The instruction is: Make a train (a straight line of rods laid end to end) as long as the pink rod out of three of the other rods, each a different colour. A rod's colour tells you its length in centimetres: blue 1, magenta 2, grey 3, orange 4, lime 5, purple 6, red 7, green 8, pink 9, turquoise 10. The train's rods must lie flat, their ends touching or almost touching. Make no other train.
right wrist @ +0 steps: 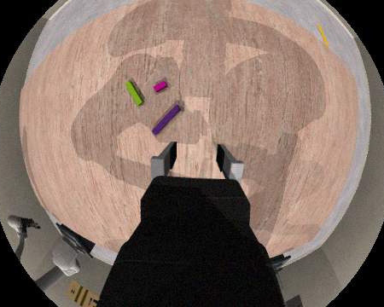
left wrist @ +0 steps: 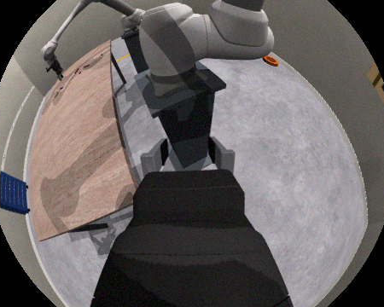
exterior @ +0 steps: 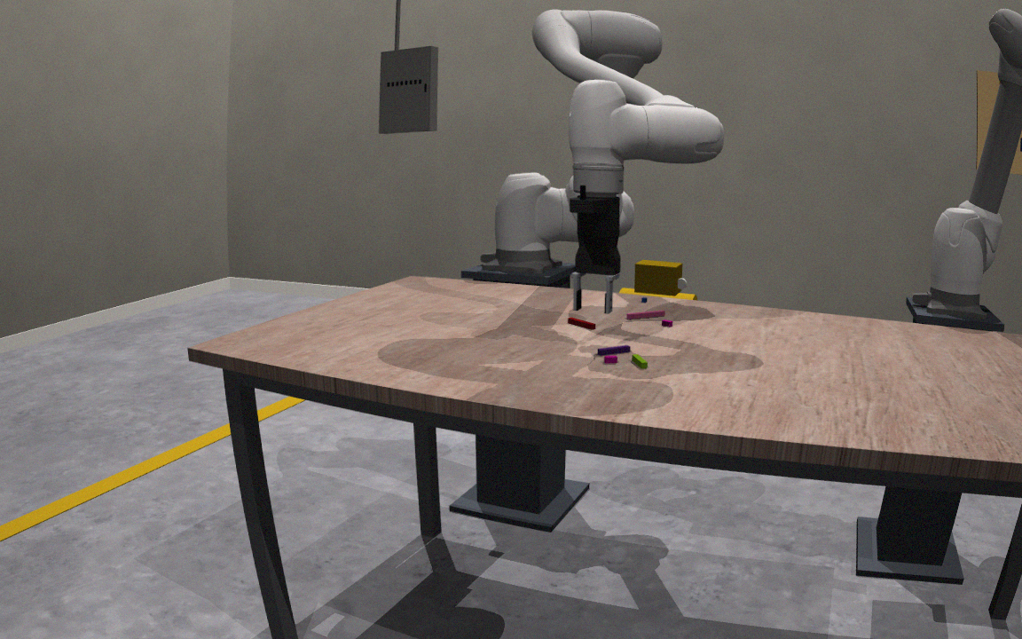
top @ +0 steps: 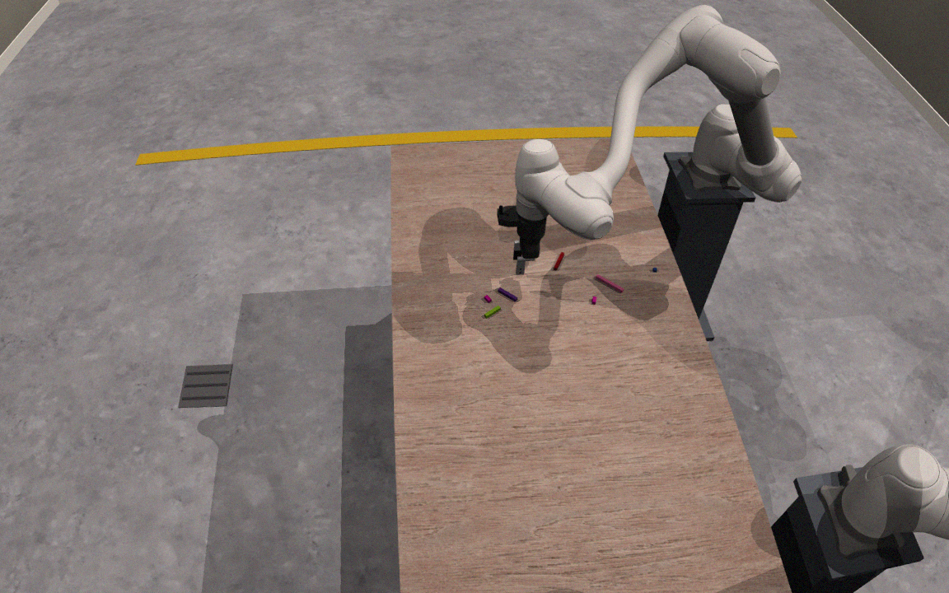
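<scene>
The purple rod lies 70 mm below my right hand, 50 mm to the left of it and 30 mm ahead of it. Round my right hand: red rod: 130 mm behind, 70 mm to the right, 70 mm below; lime rod: 110 mm to the left, 80 mm ahead, 70 mm below; pink rod: 260 mm behind, 70 mm below, 30 mm to the left.
</scene>
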